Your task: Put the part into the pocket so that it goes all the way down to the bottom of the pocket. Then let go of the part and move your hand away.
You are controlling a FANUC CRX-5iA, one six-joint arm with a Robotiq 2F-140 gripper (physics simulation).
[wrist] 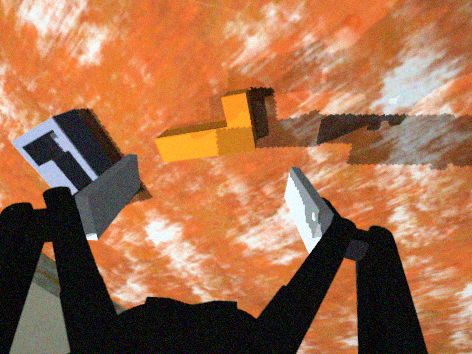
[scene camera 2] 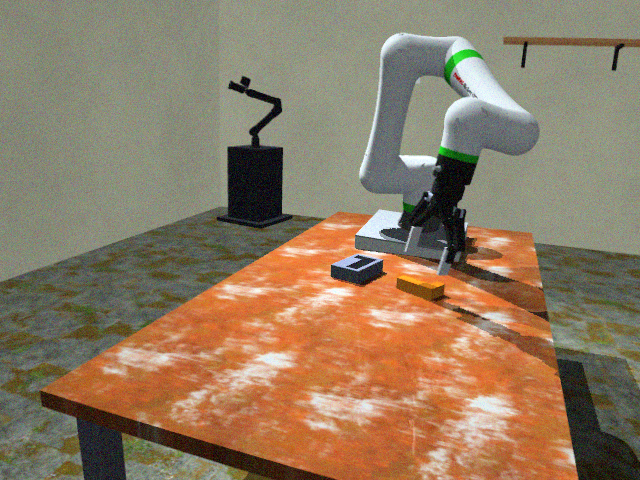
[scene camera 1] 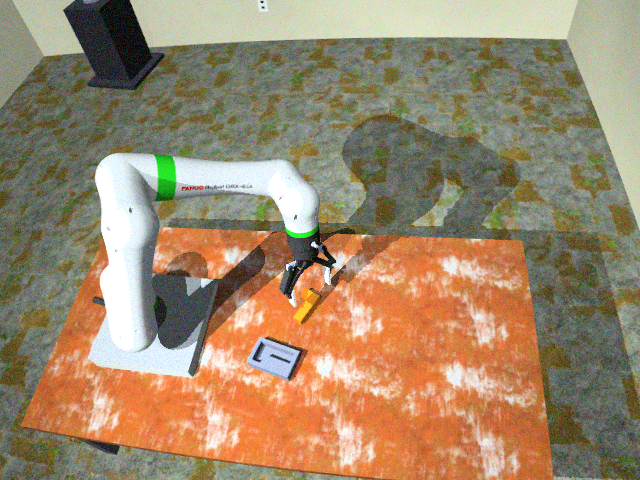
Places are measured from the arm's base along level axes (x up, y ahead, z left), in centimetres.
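Pixels of known places: gripper, fingertip midpoint: (wrist: 214, 176) (scene camera 2: 425, 262) (scene camera 1: 310, 292).
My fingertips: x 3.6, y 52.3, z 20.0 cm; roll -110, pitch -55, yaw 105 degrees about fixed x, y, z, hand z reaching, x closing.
Observation:
For each thing: its top centre in the pictures, then the offset to it from my fingertips. Level surfaces: height alone.
- orange-yellow L-shaped part, middle of its top: (wrist: 199, 131) (scene camera 2: 420, 280) (scene camera 1: 302, 304) dz -1.6, dx -5.9, dy -2.9 cm
- blue-grey block with the pocket, middle of its top: (wrist: 68, 177) (scene camera 2: 357, 261) (scene camera 1: 273, 356) dz -21.4, dx -5.3, dy -5.8 cm
- table, its level: dx -8.9 cm
The orange-yellow L-shaped part (scene camera 1: 306, 311) (scene camera 2: 419, 287) (wrist: 235, 135) lies flat on the table. The blue-grey block with the pocket (scene camera 1: 272, 367) (scene camera 2: 355, 270) (wrist: 56, 167) stands on the table apart from the part, toward the lower left of it in scene camera 1. A dark recess shows in its top. My gripper (scene camera 1: 310, 290) (scene camera 2: 427, 255) (wrist: 214, 176) is wide open with nothing between its fingers. It hangs tilted above the table, beside the part. In the wrist view the part lies beyond the fingertips, and the left finger covers a corner of the block.
The table (scene camera 1: 413, 413) (scene camera 2: 289, 408) has an orange and white top. The arm's base plate (scene camera 1: 149, 356) (scene camera 2: 377, 241) stands at the left in scene camera 1. A black pedestal (scene camera 1: 111, 43) (scene camera 2: 254, 183) stands on the floor away from the table.

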